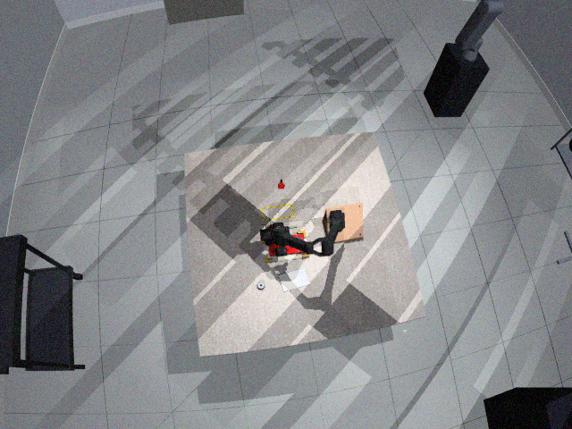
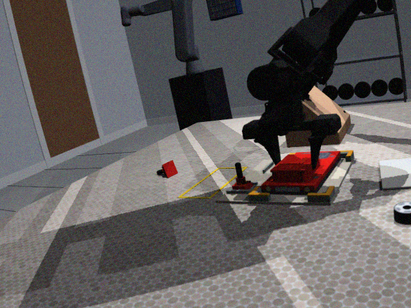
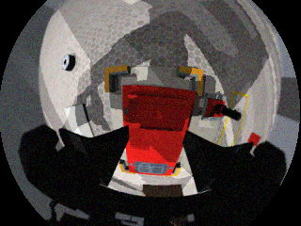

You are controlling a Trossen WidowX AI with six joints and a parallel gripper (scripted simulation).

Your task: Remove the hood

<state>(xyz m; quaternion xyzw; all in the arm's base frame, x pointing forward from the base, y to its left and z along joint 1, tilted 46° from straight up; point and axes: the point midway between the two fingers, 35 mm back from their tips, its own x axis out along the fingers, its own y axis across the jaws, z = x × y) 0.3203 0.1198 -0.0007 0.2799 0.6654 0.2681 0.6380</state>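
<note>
Right now my gripper tip is 10 mm below the red hood. Also, from my gripper tip: white sheet (210 mm to the left, 50 mm behind, 30 mm below); black wheel (220 mm to the left, 130 mm ahead, 30 mm below).
</note>
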